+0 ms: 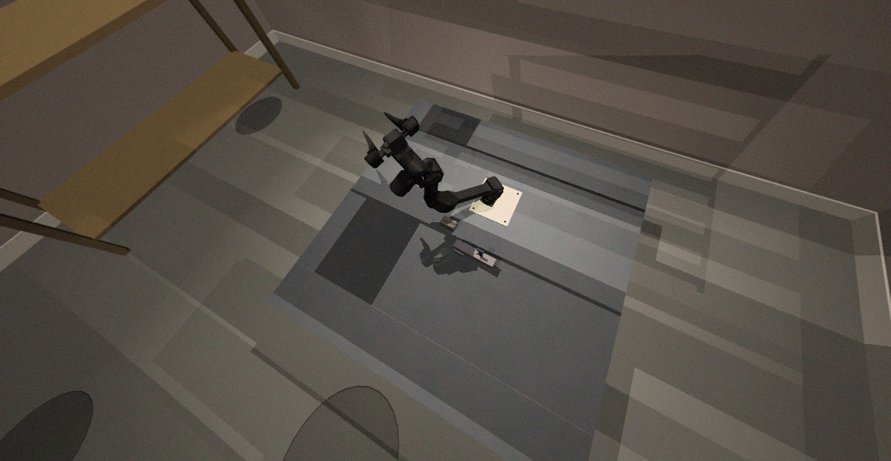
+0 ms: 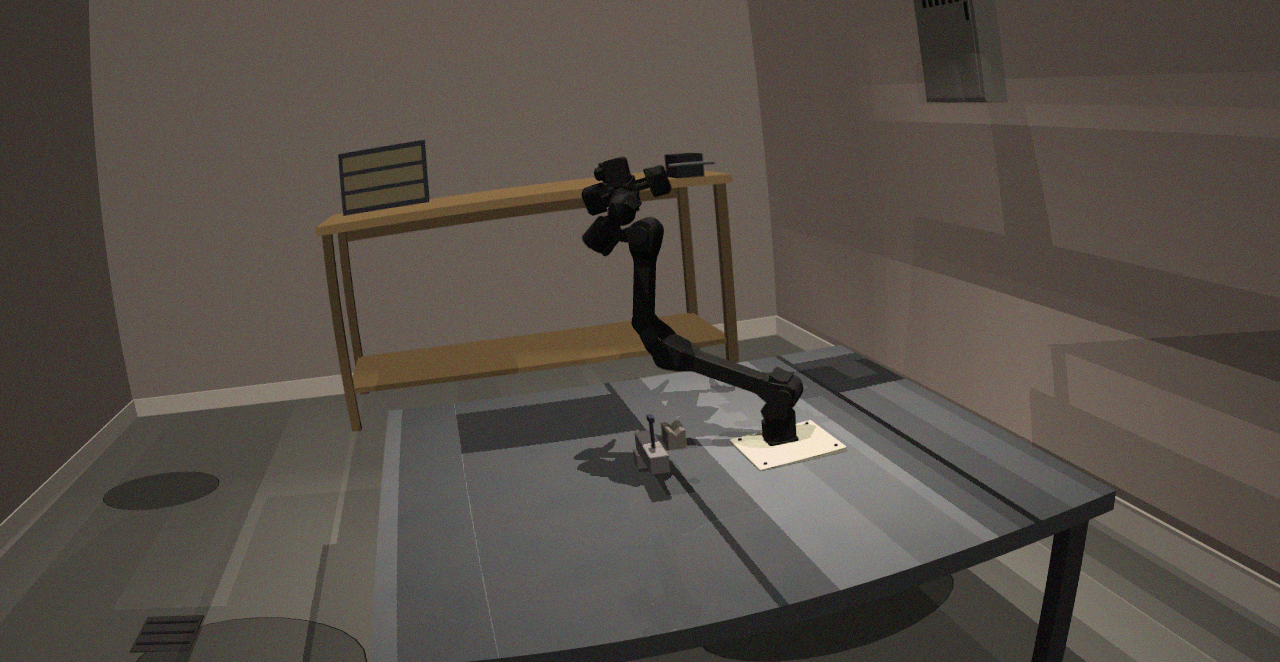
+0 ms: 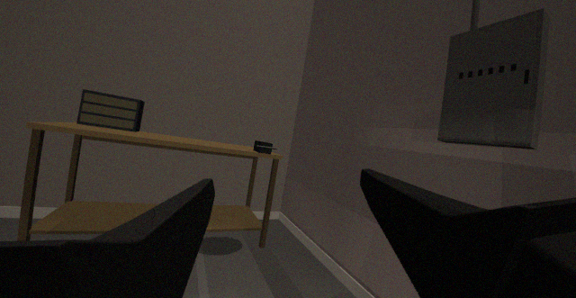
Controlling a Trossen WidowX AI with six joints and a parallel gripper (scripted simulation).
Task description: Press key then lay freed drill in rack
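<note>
Now: gripper tip 45 cm above the dark key, 42 cm to the right of it and 3 cm short of it. Round my gripper tip: drill (50 cm below, 37 cm to the left, 4 cm ahead); then rack (54 cm below, 22 cm to the left, 3 cm behind).
</note>
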